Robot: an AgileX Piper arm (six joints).
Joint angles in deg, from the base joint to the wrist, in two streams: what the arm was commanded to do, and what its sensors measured. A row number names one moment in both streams.
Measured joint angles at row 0:
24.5 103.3 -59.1 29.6 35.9 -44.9
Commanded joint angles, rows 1 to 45:
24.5 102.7 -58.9 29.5 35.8 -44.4
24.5 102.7 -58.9 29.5 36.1 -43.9
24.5 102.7 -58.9 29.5 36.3 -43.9
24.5 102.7 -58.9 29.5 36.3 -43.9
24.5 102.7 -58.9 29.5 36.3 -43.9
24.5 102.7 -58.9 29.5 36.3 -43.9
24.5 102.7 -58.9 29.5 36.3 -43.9
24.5 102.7 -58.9 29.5 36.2 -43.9
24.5 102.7 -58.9 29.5 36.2 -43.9
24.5 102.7 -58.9 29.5 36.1 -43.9
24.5 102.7 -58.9 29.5 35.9 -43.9
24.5 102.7 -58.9 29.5 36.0 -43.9
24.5 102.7 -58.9 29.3 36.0 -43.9
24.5 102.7 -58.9 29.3 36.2 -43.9
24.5 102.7 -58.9 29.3 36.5 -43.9
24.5 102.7 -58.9 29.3 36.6 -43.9
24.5 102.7 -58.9 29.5 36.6 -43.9
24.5 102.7 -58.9 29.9 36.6 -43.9
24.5 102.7 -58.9 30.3 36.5 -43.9
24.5 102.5 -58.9 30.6 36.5 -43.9
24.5 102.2 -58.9 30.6 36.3 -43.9
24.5 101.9 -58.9 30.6 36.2 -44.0
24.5 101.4 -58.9 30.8 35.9 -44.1
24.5 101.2 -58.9 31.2 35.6 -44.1
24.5 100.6 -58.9 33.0 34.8 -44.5
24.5 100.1 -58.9 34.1 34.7 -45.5
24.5 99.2 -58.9 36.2 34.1 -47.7
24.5 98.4 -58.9 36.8 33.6 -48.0
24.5 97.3 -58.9 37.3 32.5 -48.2
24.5 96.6 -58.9 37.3 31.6 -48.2
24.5 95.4 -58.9 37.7 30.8 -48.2
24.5 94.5 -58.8 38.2 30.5 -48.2
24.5 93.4 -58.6 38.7 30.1 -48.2
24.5 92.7 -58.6 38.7 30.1 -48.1
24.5 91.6 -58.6 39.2 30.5 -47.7
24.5 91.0 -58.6 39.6 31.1 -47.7
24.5 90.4 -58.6 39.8 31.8 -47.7
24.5 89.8 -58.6 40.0 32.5 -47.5
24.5 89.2 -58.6 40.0 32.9 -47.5
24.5 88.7 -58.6 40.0 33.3 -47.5
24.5 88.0 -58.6 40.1 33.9 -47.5
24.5 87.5 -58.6 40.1 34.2 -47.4
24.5 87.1 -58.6 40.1 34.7 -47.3
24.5 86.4 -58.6 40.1 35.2 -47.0
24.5 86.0 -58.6 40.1 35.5 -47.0
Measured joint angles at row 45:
24.5 88.2 -58.8 39.8 33.7 -47.3
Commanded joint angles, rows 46 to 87:
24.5 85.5 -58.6 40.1 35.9 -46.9
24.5 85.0 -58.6 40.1 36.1 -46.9
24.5 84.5 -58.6 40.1 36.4 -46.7
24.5 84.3 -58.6 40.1 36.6 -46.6
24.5 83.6 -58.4 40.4 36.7 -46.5
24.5 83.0 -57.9 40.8 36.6 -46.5
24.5 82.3 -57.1 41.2 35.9 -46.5
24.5 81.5 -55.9 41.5 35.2 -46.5
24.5 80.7 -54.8 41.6 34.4 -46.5
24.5 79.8 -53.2 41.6 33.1 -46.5
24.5 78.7 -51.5 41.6 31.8 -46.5
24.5 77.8 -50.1 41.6 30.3 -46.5
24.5 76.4 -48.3 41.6 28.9 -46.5
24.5 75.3 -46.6 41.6 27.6 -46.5
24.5 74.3 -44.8 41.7 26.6 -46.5
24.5 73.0 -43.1 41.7 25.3 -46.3
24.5 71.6 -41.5 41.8 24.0 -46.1
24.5 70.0 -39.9 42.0 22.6 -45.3
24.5 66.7 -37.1 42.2 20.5 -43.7
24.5 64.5 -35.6 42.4 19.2 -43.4
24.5 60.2 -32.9 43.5 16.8 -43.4
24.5 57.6 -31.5 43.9 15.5 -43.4
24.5 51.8 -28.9 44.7 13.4 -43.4
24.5 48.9 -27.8 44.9 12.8 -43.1
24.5 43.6 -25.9 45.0 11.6 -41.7
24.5 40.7 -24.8 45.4 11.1 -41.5
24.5 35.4 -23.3 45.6 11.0 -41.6
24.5 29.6 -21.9 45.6 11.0 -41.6
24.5 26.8 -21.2 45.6 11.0 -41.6
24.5 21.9 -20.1 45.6 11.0 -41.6
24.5 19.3 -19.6 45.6 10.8 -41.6
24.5 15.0 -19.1 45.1 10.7 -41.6
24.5 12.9 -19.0 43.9 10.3 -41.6
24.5 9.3 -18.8 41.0 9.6 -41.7
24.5 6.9 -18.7 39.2 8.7 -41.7
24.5 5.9 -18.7 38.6 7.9 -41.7
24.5 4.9 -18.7 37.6 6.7 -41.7
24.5 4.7 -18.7 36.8 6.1 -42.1
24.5 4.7 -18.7 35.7 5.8 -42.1
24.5 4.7 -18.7 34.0 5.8 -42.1
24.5 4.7 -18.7 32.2 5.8 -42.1
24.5 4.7 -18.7 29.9 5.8 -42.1
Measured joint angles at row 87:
24.5 5.2 -18.8 36.4 6.7 -41.7
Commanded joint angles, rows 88 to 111:
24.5 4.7 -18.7 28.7 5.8 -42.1
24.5 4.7 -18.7 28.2 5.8 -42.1
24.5 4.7 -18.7 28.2 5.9 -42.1
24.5 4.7 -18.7 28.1 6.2 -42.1
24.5 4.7 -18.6 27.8 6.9 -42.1
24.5 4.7 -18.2 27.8 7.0 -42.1
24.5 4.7 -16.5 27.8 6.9 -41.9
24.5 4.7 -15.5 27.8 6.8 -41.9
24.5 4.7 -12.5 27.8 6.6 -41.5
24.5 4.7 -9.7 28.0 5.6 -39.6
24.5 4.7 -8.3 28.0 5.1 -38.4
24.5 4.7 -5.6 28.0 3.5 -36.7
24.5 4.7 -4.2 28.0 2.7 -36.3
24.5 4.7 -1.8 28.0 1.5 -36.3
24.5 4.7 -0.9 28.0 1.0 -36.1
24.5 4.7 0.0 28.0 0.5 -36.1
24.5 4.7 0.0 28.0 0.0 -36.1
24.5 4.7 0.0 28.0 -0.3 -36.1
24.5 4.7 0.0 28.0 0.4 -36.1
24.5 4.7 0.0 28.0 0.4 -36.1
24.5 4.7 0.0 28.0 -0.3 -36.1
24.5 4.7 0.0 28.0 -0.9 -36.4
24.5 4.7 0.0 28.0 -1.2 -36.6
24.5 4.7 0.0 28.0 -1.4 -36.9
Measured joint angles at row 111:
24.5 5.0 -0.2 28.2 0.7 -36.4
